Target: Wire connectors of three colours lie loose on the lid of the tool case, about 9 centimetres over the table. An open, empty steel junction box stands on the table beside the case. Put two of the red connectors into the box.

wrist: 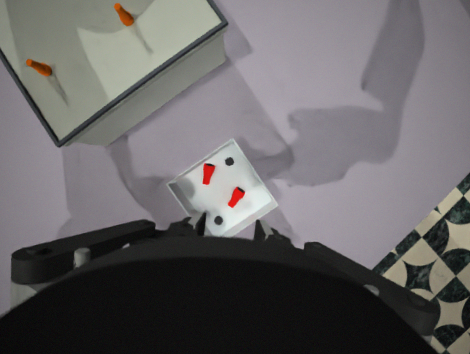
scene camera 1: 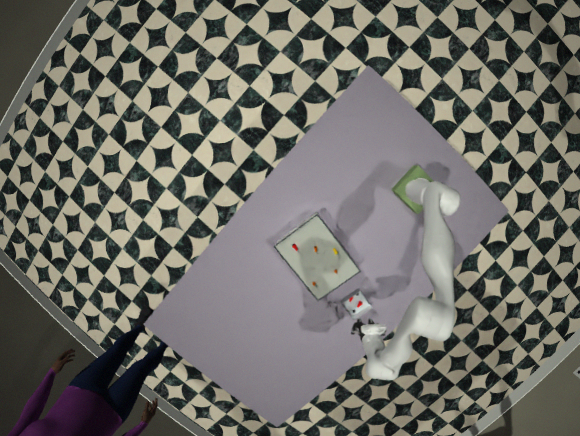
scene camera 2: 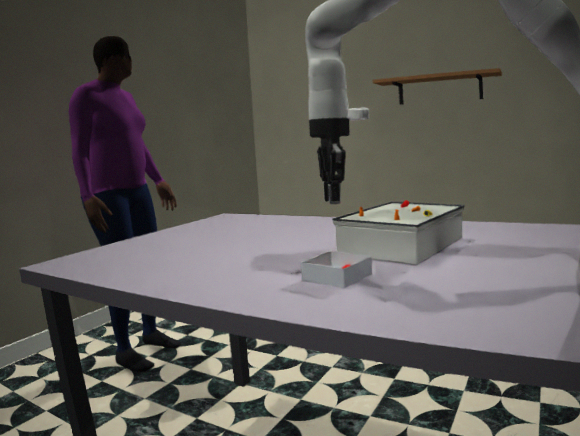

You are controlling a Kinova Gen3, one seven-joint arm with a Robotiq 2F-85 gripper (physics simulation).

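Seen in the pictures: gripper, between the fingertips: [wrist: 229, 229] [scene camera 1: 364, 320] [scene camera 2: 332, 202]; arm's base, origin of its link: [scene camera 1: 416, 190].
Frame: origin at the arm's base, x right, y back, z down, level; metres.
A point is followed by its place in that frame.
Observation:
Two red connectors lie apart on the floor of the junction box [scene camera 1: 365, 306] @(x -0.229, y -0.510, z 0.056 m) [scene camera 2: 322, 274] @(x -0.232, y -0.535, z 0.038 m) [wrist: 260, 197] @(x -0.224, y -0.496, z 0.056 m): one red connector [scene camera 1: 351, 299] @(x -0.151, y -0.526, z 0.045 m) [wrist: 208, 174] @(x -0.150, y -0.525, z 0.044 m) and another red connector [scene camera 1: 359, 304] @(x -0.198, y -0.520, z 0.048 m) [wrist: 236, 197] @(x -0.199, y -0.519, z 0.044 m). A third red connector [scene camera 1: 295, 247] @(x 0.208, y -0.499, z -0.038 m) [scene camera 2: 405, 203] @(x 0.208, y -0.497, z -0.036 m) lies on the lid of the tool case [scene camera 1: 320, 230] @(x 0.180, y -0.382, z -0.027 m) [scene camera 2: 375, 245] @(x -0.038, y -0.497, z 0.024 m) [wrist: 150, 95] @(x -0.036, y -0.504, z 0.010 m). My gripper [scene camera 1: 356, 327] @(x -0.198, y -0.523, z -0.097 m) [scene camera 2: 332, 199] @(x -0.198, y -0.523, z -0.097 m) [wrist: 229, 229] @(x -0.198, y -0.523, z -0.097 m) is partly open and empty, high above the table by the box. In the wrist view its fingertips overlap the box's near edge.
Also on the lid are a yellow connector [scene camera 1: 335, 251] @(x 0.079, y -0.403, z -0.038 m) [scene camera 2: 427, 213] @(x 0.067, y -0.402, z -0.035 m) and three orange ones, such as the orange connector [scene camera 1: 336, 271] @(x 0.018, y -0.460, z -0.042 m) [scene camera 2: 396, 215] @(x 0.014, y -0.463, z -0.037 m) [wrist: 124, 14] @(x 0.014, y -0.463, z -0.041 m). The case stands close beside the box and is taller. A person [scene camera 2: 110, 140] stands beyond the table's end.

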